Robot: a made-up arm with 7 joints. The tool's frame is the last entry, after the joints. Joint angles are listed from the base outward.
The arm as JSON. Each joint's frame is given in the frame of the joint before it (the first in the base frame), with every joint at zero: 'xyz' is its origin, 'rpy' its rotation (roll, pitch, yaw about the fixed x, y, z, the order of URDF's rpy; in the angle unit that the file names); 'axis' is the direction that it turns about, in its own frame. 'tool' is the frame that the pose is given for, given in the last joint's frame.
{
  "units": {
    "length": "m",
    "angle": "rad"
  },
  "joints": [
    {
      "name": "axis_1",
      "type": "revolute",
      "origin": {
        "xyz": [
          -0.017,
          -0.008,
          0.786
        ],
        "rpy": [
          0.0,
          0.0,
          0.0
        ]
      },
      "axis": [
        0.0,
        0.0,
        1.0
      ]
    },
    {
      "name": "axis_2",
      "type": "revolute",
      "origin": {
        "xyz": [
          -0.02,
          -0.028,
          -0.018
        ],
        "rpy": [
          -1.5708,
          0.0,
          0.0
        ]
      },
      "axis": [
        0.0,
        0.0,
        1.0
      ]
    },
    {
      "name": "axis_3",
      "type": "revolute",
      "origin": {
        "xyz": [
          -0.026,
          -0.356,
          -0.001
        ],
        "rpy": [
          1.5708,
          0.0,
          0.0
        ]
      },
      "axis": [
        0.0,
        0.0,
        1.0
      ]
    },
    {
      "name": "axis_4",
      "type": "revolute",
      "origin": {
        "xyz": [
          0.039,
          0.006,
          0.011
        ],
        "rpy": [
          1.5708,
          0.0,
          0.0
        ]
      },
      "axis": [
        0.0,
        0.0,
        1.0
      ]
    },
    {
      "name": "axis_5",
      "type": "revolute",
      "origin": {
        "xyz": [
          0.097,
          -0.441,
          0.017
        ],
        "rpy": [
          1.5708,
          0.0,
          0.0
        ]
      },
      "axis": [
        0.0,
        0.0,
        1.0
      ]
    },
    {
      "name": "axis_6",
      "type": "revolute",
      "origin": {
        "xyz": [
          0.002,
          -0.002,
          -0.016
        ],
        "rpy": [
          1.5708,
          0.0,
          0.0
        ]
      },
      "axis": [
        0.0,
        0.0,
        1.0
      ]
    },
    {
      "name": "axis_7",
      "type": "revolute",
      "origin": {
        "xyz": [
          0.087,
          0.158,
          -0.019
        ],
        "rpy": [
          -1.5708,
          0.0,
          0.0
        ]
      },
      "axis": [
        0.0,
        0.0,
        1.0
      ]
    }
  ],
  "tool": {
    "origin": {
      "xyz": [
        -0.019,
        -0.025,
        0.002
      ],
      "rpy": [
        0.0,
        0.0,
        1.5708
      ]
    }
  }
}
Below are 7 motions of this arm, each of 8 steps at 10 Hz.
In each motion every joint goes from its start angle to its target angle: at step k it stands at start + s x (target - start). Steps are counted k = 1, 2, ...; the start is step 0. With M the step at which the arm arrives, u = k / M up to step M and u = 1 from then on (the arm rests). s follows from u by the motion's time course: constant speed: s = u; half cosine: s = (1 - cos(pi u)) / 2; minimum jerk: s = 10 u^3 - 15 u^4 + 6 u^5.
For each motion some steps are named. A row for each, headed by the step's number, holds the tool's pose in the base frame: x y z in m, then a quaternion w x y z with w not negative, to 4 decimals.
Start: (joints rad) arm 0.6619 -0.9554 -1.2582 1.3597 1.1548 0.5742 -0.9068
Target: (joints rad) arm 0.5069 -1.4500 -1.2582 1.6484 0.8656 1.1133 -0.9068
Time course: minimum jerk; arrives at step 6
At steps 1, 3, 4, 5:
1: 0.2243 -0.6063 1.0982 0.7951 -0.1534 0.5378 -0.2348
3: 0.0717 -0.6659 1.0954 0.8448 -0.1661 0.4236 -0.2814
4: -0.0294 -0.6892 1.0670 0.8590 -0.1748 0.3612 -0.3180
5: -0.0893 -0.6970 1.0402 0.8623 -0.1799 0.3279 -0.3414

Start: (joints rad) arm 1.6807 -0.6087 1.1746 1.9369 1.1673 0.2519 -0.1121
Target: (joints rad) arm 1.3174 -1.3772 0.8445 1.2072 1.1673 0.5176 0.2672
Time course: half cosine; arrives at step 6
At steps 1, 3, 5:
1: -0.4756 -0.2885 1.4317 0.4315 -0.4824 -0.3719 0.6654
3: -0.5373 -0.2123 1.3005 0.5226 -0.5988 -0.3117 0.5208
5: -0.5121 -0.0952 1.2129 0.6016 -0.6669 -0.1704 0.4053

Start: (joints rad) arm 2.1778 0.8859 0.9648 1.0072 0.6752 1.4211 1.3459
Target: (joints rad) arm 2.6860 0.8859 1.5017 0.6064 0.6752 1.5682 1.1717
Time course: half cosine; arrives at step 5
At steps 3, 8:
3: -0.1885 -0.3448 0.7554 0.5273 0.5526 0.2965 0.5733
8: -0.0207 -0.3409 0.7952 0.4319 0.4375 0.4375 0.6563

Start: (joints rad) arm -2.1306 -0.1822 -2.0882 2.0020 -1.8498 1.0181 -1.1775
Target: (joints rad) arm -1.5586 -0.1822 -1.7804 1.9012 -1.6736 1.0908 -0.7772
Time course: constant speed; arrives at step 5
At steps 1, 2, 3, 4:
1: -0.1882 0.6109 1.4159 0.1001 -0.3489 -0.5170 -0.7752
2: -0.2868 0.5757 1.4044 0.1984 -0.3362 -0.5444 -0.7424
3: -0.3790 0.5239 1.3930 0.2896 -0.3213 -0.5714 -0.6975
4: -0.4618 0.4565 1.3817 0.3723 -0.3042 -0.5977 -0.6415

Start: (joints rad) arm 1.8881 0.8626 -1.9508 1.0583 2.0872 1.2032 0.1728
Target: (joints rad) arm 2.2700 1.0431 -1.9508 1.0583 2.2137 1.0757 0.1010
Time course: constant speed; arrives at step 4
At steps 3, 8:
3: 0.4493 0.4116 1.0525 0.5306 -0.4068 0.6772 0.3072
8: 0.4021 0.4607 1.0520 0.5344 -0.4409 0.6506 0.3111

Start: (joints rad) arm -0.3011 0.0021 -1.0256 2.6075 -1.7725 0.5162 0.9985
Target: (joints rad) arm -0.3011 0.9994 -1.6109 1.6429 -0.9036 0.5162 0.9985
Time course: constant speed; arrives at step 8
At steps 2, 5, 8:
2: 0.1687 -0.4901 1.5722 0.3497 0.0084 -0.4181 0.8383
5: 0.2438 -0.6938 1.2954 0.4422 0.0778 -0.5634 0.6935
8: 0.1436 -0.7613 1.0810 0.5592 0.0219 -0.6221 0.5475

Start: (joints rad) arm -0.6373 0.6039 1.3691 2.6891 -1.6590 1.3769 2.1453
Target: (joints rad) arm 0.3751 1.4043 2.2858 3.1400 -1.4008 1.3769 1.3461
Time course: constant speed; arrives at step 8
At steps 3, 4, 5, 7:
3: 0.7641 -0.1193 1.2708 0.4200 0.0860 0.9024 0.0430
4: 0.8118 -0.0363 1.1945 0.3733 0.0020 0.9183 0.1321
5: 0.8439 0.0573 1.1107 0.3197 -0.0769 0.9190 0.2175
7: 0.8479 0.2633 0.9241 0.1966 -0.2087 0.8828 0.3722

